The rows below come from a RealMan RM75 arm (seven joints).
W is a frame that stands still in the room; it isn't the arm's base.
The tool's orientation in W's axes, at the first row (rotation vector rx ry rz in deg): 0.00, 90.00, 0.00
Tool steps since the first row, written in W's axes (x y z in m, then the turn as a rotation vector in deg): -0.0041, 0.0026, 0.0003, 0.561, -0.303, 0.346; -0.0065, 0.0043, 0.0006, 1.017, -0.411, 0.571; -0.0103, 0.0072, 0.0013, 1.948, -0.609, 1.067; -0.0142, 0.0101, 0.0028, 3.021, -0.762, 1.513; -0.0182, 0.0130, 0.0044, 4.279, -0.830, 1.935; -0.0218, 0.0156, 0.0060, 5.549, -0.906, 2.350; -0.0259, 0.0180, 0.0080, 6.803, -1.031, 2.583; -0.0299, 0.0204, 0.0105, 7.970, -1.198, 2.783; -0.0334, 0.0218, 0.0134, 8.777, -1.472, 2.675; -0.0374, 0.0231, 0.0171, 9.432, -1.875, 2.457
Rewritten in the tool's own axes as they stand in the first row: -0.0003, 0.0026, -0.0041, -0.346, -0.303, 0.561; -0.0006, 0.0043, -0.0065, -0.571, -0.411, 1.017; -0.0013, 0.0072, -0.0103, -1.067, -0.609, 1.948; -0.0028, 0.0101, -0.0142, -1.513, -0.762, 3.021; -0.0044, 0.0130, -0.0182, -1.935, -0.830, 4.279; -0.0060, 0.0156, -0.0218, -2.350, -0.906, 5.549; -0.0080, 0.0180, -0.0259, -2.583, -1.031, 6.803; -0.0105, 0.0204, -0.0299, -2.783, -1.198, 7.970; -0.0134, 0.0218, -0.0334, -2.675, -1.472, 8.777; -0.0171, 0.0231, -0.0374, -2.457, -1.875, 9.432
